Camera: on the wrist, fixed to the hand. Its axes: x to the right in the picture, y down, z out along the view.
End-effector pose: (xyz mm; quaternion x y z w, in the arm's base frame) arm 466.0 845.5 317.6 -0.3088 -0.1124 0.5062 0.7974
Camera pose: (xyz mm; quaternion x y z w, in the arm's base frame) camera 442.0 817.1 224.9 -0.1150 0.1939 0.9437 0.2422
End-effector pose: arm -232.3 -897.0 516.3 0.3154 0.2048 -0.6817 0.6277
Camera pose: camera -155.1 -839.9 488.8 0.4424 -0.2413 -0.0801 0.8600
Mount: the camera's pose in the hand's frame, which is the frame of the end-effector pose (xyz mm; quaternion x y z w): -23.6 65.5 -71.6 0.1873 -0.0513 0.7027 0.6845
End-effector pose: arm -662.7 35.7 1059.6 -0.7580 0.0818 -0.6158 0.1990
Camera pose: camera -729.3 -29.4 1023.6 -0.4557 0.4631 -0.2581 0.7151
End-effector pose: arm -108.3 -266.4 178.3 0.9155 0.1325 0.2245 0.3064
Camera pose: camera -157.1 -290.4 262.1 -0.7887 0.5263 -0.2972 0.1127
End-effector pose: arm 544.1 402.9 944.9 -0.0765 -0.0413 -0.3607 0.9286
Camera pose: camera 572.6 453.9 863.9 0.0740 -0.0897 0.4173 0.9013
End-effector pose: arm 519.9 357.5 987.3 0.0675 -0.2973 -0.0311 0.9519
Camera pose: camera 542.6 432.5 925.4 0.0140 -0.3056 0.6998 0.6455
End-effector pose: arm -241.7 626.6 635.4 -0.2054 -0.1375 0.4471 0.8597
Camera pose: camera -271.5 624.4 540.1 -0.0533 0.0898 0.9464 0.3057
